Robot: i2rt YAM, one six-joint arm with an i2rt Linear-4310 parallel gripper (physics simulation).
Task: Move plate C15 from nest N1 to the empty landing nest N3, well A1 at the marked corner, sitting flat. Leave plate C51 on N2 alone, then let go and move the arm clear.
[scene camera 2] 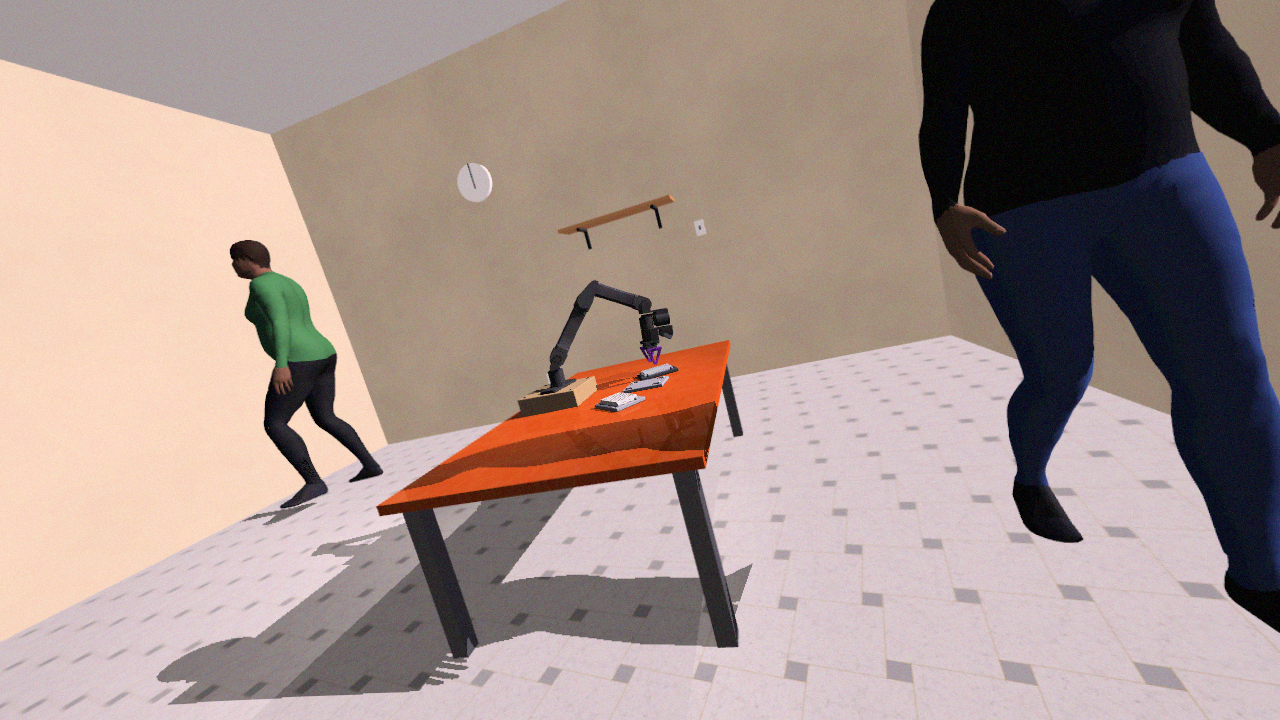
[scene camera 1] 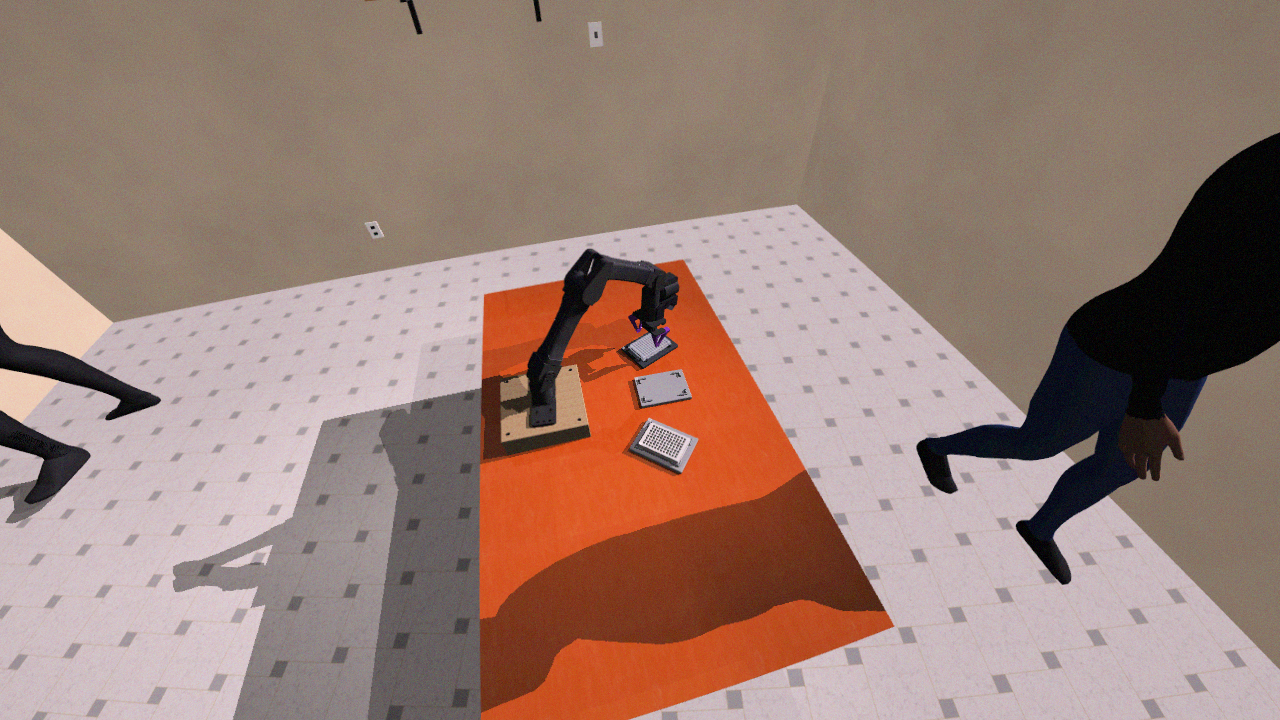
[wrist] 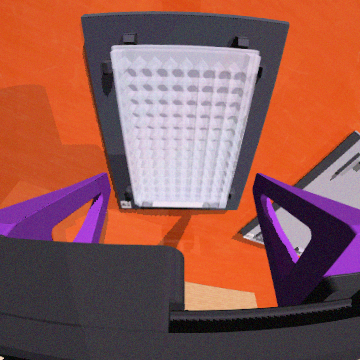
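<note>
A translucent well plate (scene camera 1: 646,347) (wrist: 185,115) sits in a dark nest (wrist: 185,27) at the table's back. The middle grey nest (scene camera 1: 662,388) (scene camera 2: 646,384) (wrist: 332,182) is empty, with dark corner brackets; this matches N3. A white plate (scene camera 1: 665,441) (scene camera 2: 617,401) sits on the grey nest (scene camera 1: 683,462) nearest the front. Plate codes are not legible. My gripper (scene camera 1: 648,337) (scene camera 2: 653,360) (wrist: 181,180) is open and empty, pointing down over the translucent plate. In the wrist view its purple fingertips stand wide, either side of that plate's near end.
The arm's wooden base block (scene camera 1: 563,428) (scene camera 2: 581,395) (wrist: 220,296) stands at the left edge of the orange table (scene camera 1: 572,528) (scene camera 2: 537,461). A person in black and blue (scene camera 1: 1154,295) (scene camera 2: 1065,134) stands right of the table. Another person in green (scene camera 2: 290,308) is at the left.
</note>
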